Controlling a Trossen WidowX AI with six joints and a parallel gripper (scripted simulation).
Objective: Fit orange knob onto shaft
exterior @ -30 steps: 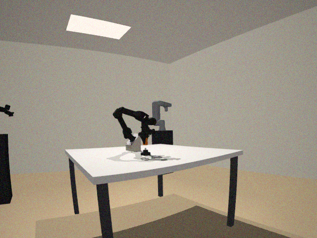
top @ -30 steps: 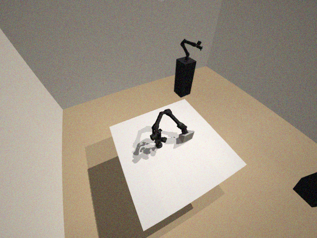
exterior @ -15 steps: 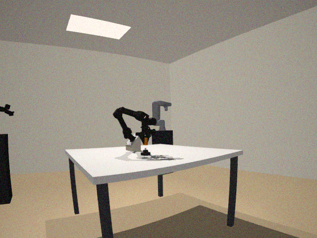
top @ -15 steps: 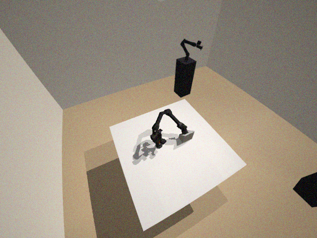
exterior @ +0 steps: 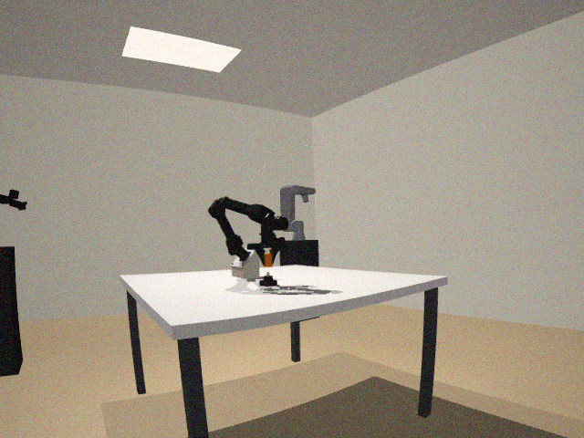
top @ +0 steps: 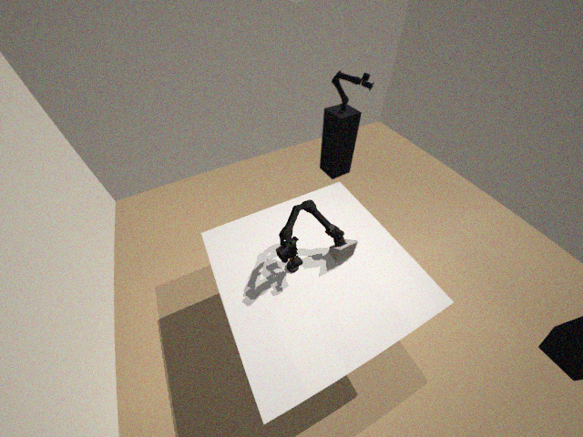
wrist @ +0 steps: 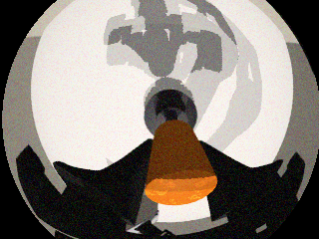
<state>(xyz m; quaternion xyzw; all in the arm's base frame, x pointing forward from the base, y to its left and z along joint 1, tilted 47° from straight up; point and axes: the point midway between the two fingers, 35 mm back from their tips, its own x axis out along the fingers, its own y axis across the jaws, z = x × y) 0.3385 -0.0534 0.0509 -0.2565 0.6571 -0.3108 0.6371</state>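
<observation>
Right now the orange knob is 3 cm above my gripper tip. From my gripper tip the other things lie so: dark round pedestal (6 cm below).
</observation>
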